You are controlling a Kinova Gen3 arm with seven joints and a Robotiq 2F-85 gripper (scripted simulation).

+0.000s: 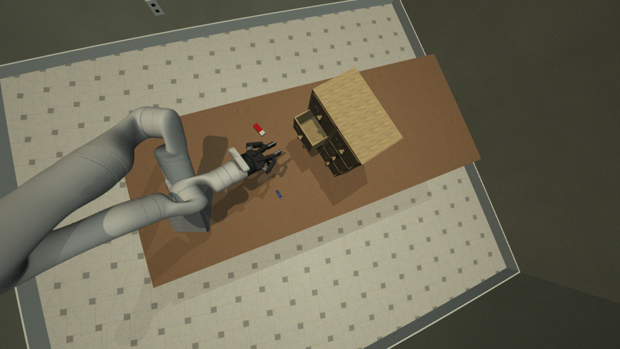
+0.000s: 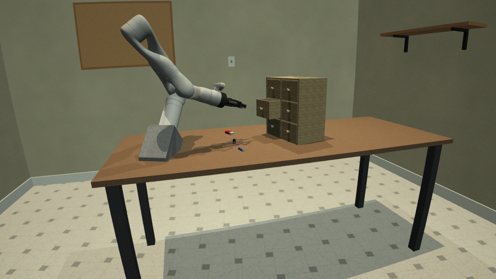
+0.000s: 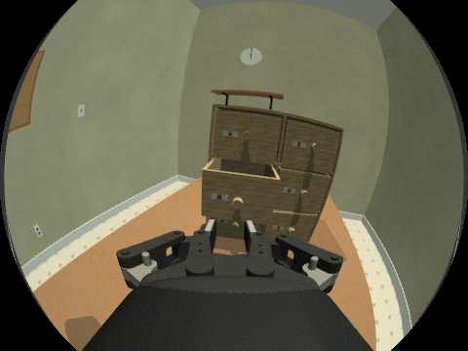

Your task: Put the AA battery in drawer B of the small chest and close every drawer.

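Right now the black battery is 180 mm below my hand, 50 mm behind it and 20 mm to the right of it. Round my hand: white eraser (180 mm below, 160 mm to the left, 30 mm behind); drawer (200 mm ahead, 50 mm below, 40 mm to the left); blue AA battery (180 mm below, 160 mm to the right, 50 mm behind).
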